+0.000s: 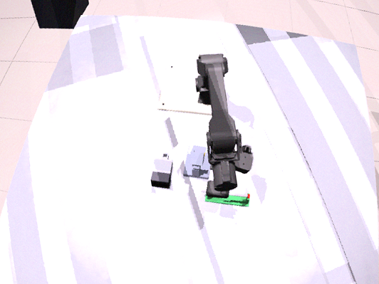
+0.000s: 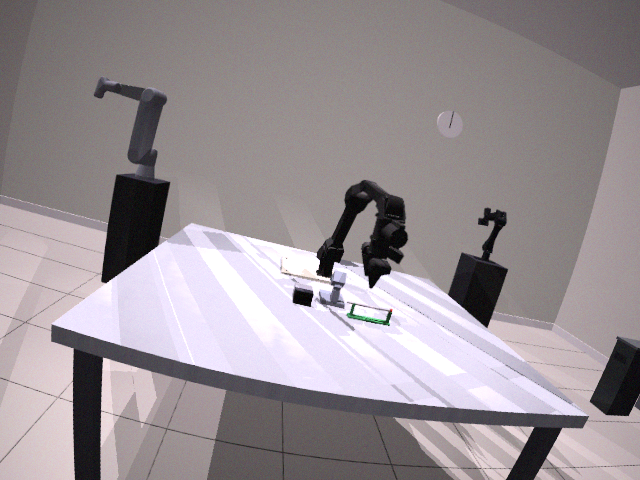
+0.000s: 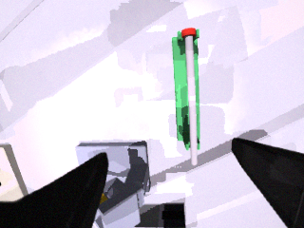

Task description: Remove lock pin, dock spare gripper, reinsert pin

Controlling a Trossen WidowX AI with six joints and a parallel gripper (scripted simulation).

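The spare gripper is 40 mm behind my gripper tip, 190 mm to the right of it and 90 mm below it. The rest, counted from my gripper tip: grey mount: 70 mm behind, 80 mm to the right, 60 mm below; then green cradle: 20 mm ahead, 30 mm to the left, 90 mm below.
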